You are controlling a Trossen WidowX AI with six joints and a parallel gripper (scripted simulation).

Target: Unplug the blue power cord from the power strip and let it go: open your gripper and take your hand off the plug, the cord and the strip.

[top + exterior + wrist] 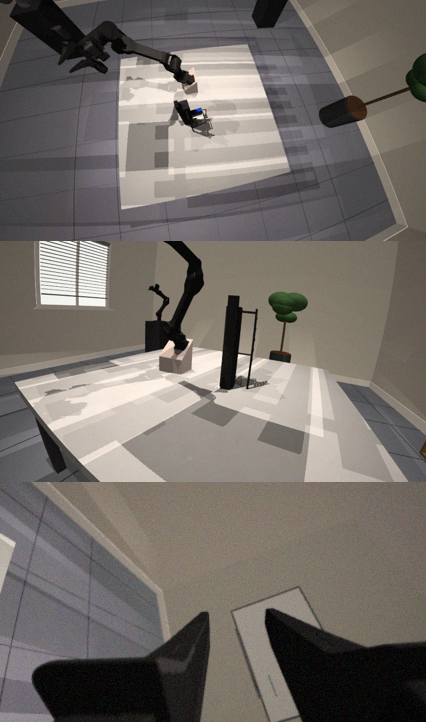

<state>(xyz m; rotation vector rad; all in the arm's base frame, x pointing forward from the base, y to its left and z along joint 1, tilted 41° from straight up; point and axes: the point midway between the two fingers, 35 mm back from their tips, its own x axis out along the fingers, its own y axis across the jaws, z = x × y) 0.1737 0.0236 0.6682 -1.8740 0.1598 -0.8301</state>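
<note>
Right now my gripper tip is 47 cm above the blue plug, 43 cm to the right of it and 8 cm short of it.
</note>
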